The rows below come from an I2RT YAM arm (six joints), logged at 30 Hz.
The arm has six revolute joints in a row. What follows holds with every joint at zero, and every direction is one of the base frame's.
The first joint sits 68 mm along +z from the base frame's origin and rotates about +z.
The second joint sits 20 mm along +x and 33.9 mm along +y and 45.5 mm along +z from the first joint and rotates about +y.
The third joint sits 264 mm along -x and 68.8 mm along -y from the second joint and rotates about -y.
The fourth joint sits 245 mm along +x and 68.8 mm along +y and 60 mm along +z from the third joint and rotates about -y.
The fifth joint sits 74 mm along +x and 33.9 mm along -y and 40.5 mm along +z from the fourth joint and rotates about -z.
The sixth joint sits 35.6 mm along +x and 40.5 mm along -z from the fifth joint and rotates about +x.
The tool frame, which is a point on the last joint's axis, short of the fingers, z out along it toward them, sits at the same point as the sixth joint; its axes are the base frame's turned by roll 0, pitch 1.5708 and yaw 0 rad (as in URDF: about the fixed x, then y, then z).
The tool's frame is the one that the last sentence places.
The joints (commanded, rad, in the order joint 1, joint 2, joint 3, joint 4, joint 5, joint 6), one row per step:
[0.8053, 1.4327, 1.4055, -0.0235, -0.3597, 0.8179]
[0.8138, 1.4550, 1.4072, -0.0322, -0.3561, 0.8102]
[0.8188, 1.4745, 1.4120, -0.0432, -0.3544, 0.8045]
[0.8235, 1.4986, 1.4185, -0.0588, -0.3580, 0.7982]
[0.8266, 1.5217, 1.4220, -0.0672, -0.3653, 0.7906]
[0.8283, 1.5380, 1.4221, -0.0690, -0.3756, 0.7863]
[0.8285, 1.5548, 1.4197, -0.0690, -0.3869, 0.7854]
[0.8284, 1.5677, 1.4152, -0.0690, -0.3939, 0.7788]
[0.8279, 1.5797, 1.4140, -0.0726, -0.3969, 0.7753]
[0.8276, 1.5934, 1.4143, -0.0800, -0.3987, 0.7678]
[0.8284, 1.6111, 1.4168, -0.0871, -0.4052, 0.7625]
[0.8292, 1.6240, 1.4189, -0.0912, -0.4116, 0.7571]
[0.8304, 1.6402, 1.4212, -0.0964, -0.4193, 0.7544]
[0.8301, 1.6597, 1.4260, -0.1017, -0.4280, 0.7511]
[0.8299, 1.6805, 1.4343, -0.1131, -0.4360, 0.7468]
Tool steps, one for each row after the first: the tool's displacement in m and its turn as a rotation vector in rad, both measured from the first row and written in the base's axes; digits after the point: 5 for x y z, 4 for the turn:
[0.00256, 0.00671, -0.00749, -0.0244, 0.0130, 0.0054]
[0.00510, 0.01187, -0.01333, -0.0454, 0.0252, 0.0092]
[0.00826, 0.01787, -0.02071, -0.0718, 0.0423, 0.0182]
[0.01150, 0.02338, -0.02818, -0.0946, 0.0549, 0.0296]
[0.01373, 0.02723, -0.03393, -0.1083, 0.0641, 0.0422]
[0.01641, 0.03080, -0.04062, -0.1214, 0.0775, 0.0540]
[0.01853, 0.03340, -0.04676, -0.1355, 0.0842, 0.0619]
[0.02062, 0.03554, -0.05182, -0.1484, 0.0930, 0.0651]
[0.02288, 0.03792, -0.05740, -0.1657, 0.1008, 0.0680]
[0.02529, 0.04132, -0.06365, -0.1827, 0.1122, 0.0765]
[0.02691, 0.04386, -0.06802, -0.1943, 0.1183, 0.0848]
[0.02883, 0.04702, -0.07370, -0.2076, 0.1301, 0.0944]
[0.03167, 0.05037, -0.07979, -0.2214, 0.1423, 0.1037]
[0.03457, 0.05380, -0.08584, -0.2383, 0.1565, 0.1127]

